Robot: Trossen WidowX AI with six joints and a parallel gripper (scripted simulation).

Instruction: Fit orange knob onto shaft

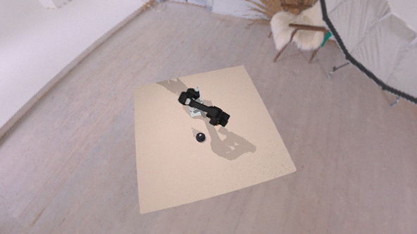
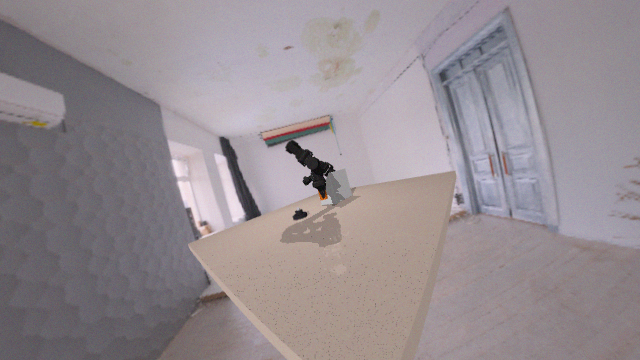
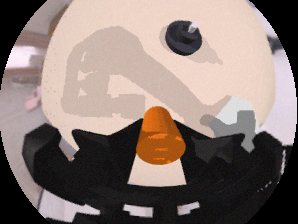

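The round pedestal lies 160 mm to the right of my gripper tip, 80 mm ahead of it and 60 mm below it. Also, from my gripper tip: orange knob (40 mm above).
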